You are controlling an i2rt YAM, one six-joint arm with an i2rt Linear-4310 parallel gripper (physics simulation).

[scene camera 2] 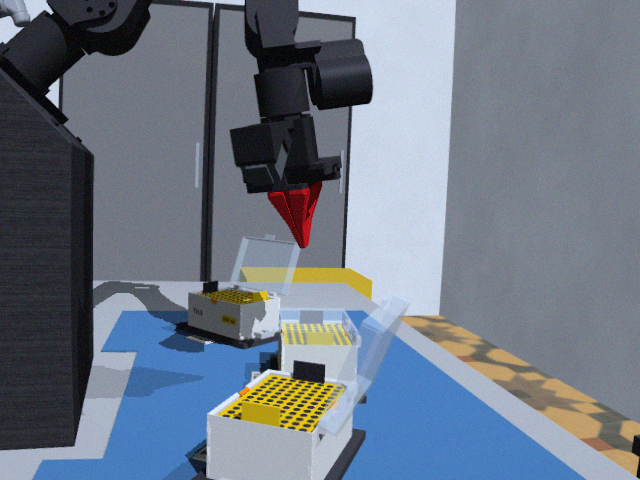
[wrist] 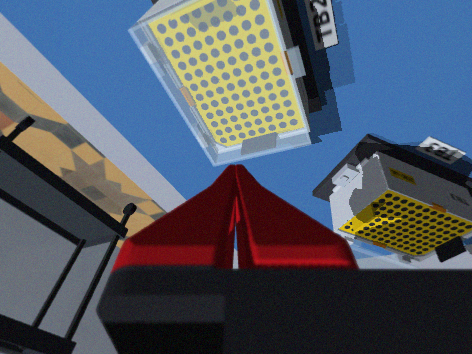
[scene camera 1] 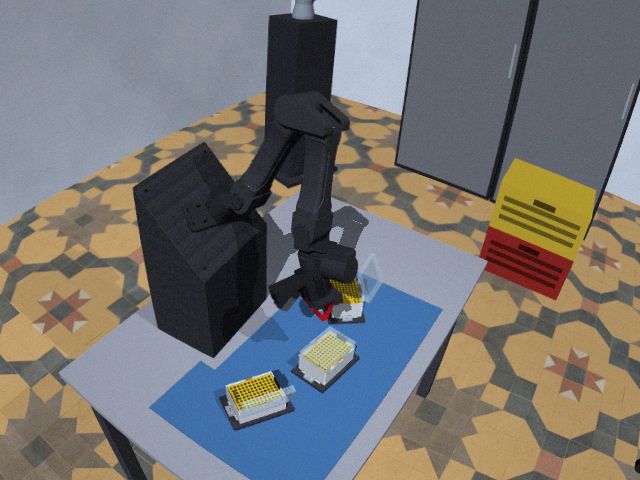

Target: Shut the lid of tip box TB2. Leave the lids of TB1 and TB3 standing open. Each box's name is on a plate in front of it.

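Where they show: gripper, fingertip midpoint: (scene camera 2: 304, 247) (wrist: 235, 176) (scene camera 1: 324, 320); arm's base, origin of the base link: (scene camera 2: 14, 78) (scene camera 1: 216, 210).
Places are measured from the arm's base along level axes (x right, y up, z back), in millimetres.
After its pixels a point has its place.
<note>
Tip box TB2 (scene camera 1: 326, 356) @[x -75, y -264, z -353 mm] (scene camera 2: 317, 359) @[x -41, y -297, z -340 mm] (wrist: 230, 75) @[x -88, y -264, z -328 mm] stands in the middle of the three; its clear lid lies flat over the yellow rack, shut. Its name plate (wrist: 325, 25) @[x -94, y -340, z -262 mm] shows in the wrist view. TB3 (scene camera 1: 347, 291) @[x -298, y -285, z -194 mm] (scene camera 2: 217, 316) (wrist: 410, 200) @[x -250, y -285, z -189 mm] has its clear lid (scene camera 1: 371, 276) @[x -359, y -240, z -222 mm] (scene camera 2: 266, 260) @[x -360, y -232, z -225 mm] standing open. The third box, TB1 (scene camera 1: 256, 395) (scene camera 2: 258, 446) @[x 180, y -299, z -314 mm], has its lid (scene camera 2: 379, 335) @[x 200, y -203, z -398 mm] open, tilted back; its name is not readable. My gripper (scene camera 1: 323, 317) @[x -95, y -178, z -314 mm] (scene camera 2: 303, 246) @[x -95, y -178, z -314 mm] (wrist: 235, 176) @[x -95, y -178, z -314 mm] is shut and empty, its red tips held above box height, clear of the lids.
The boxes stand on dark bases on a blue mat (scene camera 1: 279, 444) @[x 147, y -342, z -452 mm] (scene camera 2: 439, 413) @[x -17, y -342, z -475 mm] on a grey table (scene camera 1: 413, 248) @[x -684, y -345, z -128 mm]. The black arm pedestal (scene camera 1: 196, 268) @[x 125, y -51, z -109 mm] (scene camera 2: 41, 310) @[x 132, y -220, z -114 mm] stands at the mat's side. A yellow and red cabinet (scene camera 1: 537, 227) is on the floor beyond the table.
</note>
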